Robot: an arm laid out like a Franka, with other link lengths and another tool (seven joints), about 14 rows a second.
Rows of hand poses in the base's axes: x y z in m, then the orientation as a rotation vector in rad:
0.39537 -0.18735 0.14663 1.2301 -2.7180 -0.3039
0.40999 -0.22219 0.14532 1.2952 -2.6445 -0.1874
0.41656 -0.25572 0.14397 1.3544 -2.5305 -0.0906
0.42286 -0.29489 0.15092 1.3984 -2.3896 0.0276
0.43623 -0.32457 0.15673 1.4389 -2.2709 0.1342
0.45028 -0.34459 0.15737 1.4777 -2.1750 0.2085
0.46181 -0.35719 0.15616 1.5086 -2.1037 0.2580
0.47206 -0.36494 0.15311 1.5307 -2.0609 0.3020
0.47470 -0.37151 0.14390 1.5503 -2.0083 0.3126
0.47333 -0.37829 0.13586 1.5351 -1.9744 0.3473
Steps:
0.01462 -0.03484 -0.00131 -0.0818 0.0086 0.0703
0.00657 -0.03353 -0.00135 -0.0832 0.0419 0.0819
0.00630 -0.03917 0.00695 -0.1098 0.0552 0.0883
0.01337 -0.02968 0.00581 -0.0947 0.0355 0.0812
0.01405 -0.02002 0.00064 -0.0661 0.0268 0.0701
0.01153 -0.01260 -0.00121 -0.0442 0.0194 0.0538
0.01025 -0.00775 -0.00305 -0.0319 0.0026 0.0380
0.00264 -0.00657 -0.00921 -0.0199 0.0261 0.0332
-0.00137 -0.00678 -0.00804 -0.0409 0.0101 0.0108

